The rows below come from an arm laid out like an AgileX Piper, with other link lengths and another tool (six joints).
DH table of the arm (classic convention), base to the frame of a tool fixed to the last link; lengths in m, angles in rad. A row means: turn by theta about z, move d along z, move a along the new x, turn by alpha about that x. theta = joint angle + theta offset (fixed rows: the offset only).
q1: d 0.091, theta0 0, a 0, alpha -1.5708
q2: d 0, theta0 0.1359, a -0.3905, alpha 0
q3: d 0, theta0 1.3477, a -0.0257, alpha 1.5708
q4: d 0.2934, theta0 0, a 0, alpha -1.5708
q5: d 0, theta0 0, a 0, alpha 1.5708
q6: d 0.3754, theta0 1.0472, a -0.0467, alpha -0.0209
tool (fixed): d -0.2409, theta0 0, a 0, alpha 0
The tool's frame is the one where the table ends.
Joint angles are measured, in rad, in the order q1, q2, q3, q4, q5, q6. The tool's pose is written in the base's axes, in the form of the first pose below.
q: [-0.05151 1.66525 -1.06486 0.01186 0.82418 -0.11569]
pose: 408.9 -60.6 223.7 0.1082 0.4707 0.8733 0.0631
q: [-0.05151 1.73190 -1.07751 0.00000 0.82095 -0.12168]
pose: 421.0 -62.1 200.5 0.0875 0.4665 0.8789 0.0478
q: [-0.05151 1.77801 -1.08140 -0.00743 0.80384 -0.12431]
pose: 429.1 -63.0 183.0 0.0774 0.4638 0.8816 0.0398
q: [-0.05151 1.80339 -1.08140 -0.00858 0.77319 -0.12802]
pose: 435.5 -63.3 173.4 0.0800 0.4617 0.8825 0.0405
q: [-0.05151 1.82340 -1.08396 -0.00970 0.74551 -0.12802]
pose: 441.4 -63.7 166.7 0.0847 0.4610 0.8823 0.0423
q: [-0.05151 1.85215 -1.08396 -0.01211 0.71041 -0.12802]
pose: 447.9 -64.2 155.6 0.0879 0.4600 0.8825 0.0429
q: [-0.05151 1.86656 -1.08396 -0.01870 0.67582 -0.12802]
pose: 453.4 -64.8 151.0 0.0979 0.4573 0.8828 0.0452
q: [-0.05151 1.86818 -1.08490 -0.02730 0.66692 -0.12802]
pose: 455.1 -65.4 151.2 0.1028 0.4542 0.8838 0.0442
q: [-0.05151 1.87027 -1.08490 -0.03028 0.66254 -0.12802]
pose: 455.8 -65.6 150.6 0.1043 0.4532 0.8842 0.0438
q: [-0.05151 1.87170 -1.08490 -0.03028 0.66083 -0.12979]
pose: 456.2 -65.6 150.0 0.1044 0.4524 0.8846 0.0438
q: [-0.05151 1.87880 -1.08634 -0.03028 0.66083 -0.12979]
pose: 457.0 -65.7 147.2 0.1019 0.4525 0.8849 0.0426
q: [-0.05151 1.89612 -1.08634 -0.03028 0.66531 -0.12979]
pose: 457.4 -65.7 139.0 0.0920 0.4531 0.8859 0.0381
